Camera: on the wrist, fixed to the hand. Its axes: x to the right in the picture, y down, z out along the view.
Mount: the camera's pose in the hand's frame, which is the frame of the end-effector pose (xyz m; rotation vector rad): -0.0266 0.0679 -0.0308 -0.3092 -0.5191 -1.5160
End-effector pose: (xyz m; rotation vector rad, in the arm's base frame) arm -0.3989 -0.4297 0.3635 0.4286 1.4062 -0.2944
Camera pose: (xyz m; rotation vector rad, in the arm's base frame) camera -0.3998 -0.3567 0.3942 -1.0049 0.9759 -1.2682
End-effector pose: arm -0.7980 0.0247 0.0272 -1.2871 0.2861 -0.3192
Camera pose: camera -0.8294 0.0245 -0.0455 -1.6303 -1.2046 -1.2036
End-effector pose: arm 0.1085 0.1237 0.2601 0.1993 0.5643 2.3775
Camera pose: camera 0.0802 0.0498 0.2631 0.1457 -0.0085 0.8427
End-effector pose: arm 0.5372 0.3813 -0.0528 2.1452 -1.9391 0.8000
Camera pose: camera 0.4626 0.4076 -0.0556 2.7640 -0.0345 -0.3388
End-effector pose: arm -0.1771 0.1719 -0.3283 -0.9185 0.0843 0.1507
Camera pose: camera -0.2148 0.1854 -0.3966 -1.0097 -1.1284 -1.0304
